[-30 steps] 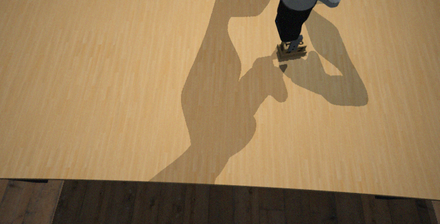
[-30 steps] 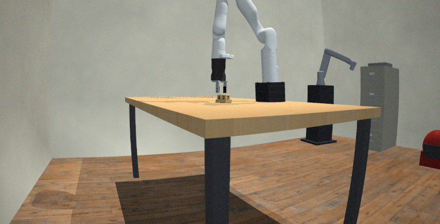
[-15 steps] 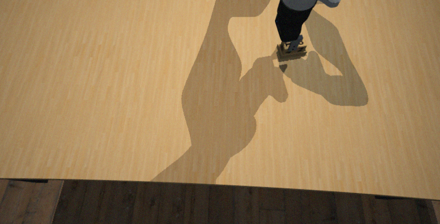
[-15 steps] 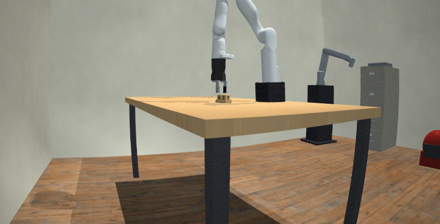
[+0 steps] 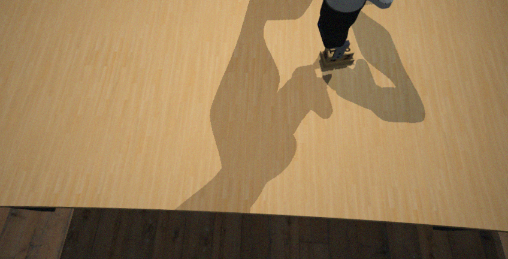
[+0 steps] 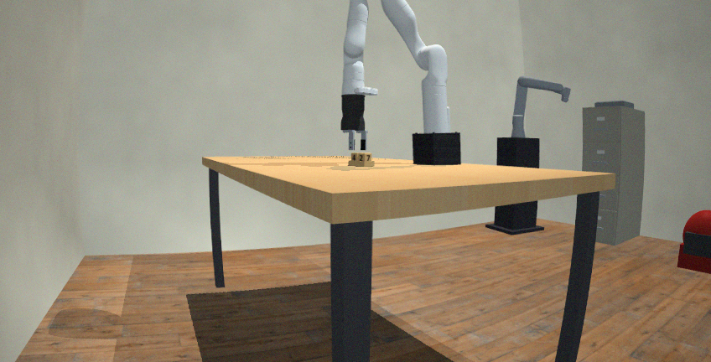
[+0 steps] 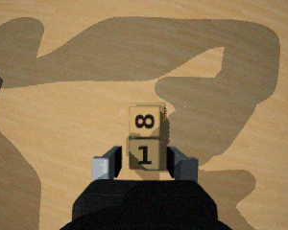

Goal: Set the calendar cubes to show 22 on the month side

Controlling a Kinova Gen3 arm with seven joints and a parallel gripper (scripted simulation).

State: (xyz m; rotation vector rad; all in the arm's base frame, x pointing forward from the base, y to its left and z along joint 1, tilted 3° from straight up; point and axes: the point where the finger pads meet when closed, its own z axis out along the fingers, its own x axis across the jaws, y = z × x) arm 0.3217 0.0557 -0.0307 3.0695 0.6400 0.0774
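Right now my hand is 1 cm past the wooden number cube, 3 cm to the right of it and 4 cm above it. Round my hand: wooden calendar tray (1 cm behind, 2 cm to the left, 6 cm below).
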